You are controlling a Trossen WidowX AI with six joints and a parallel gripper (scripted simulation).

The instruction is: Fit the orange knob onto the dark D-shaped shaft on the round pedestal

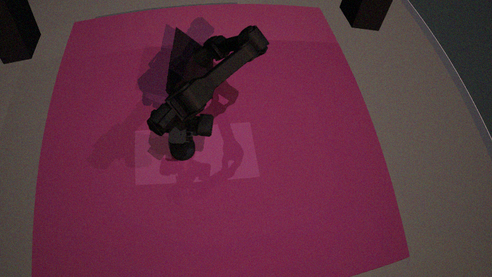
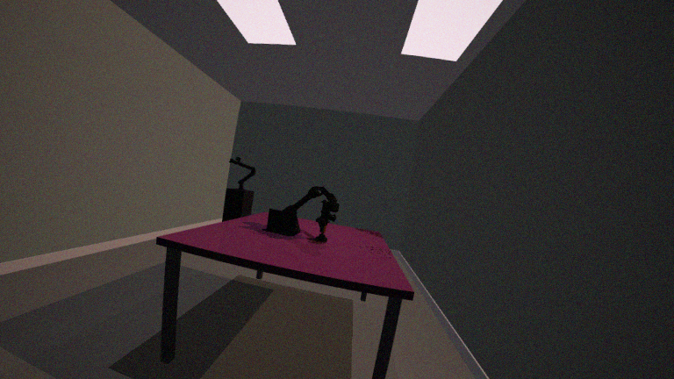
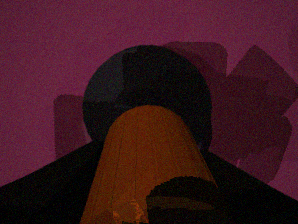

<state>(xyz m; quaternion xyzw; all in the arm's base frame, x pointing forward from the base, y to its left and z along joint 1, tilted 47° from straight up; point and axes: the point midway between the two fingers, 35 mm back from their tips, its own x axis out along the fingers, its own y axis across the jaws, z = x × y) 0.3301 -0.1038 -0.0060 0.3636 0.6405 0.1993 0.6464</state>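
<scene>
Right now my gripper tip is 2 cm below the orange knob. The rest, counted from my gripper tip: dark round pedestal (4 cm below).
</scene>
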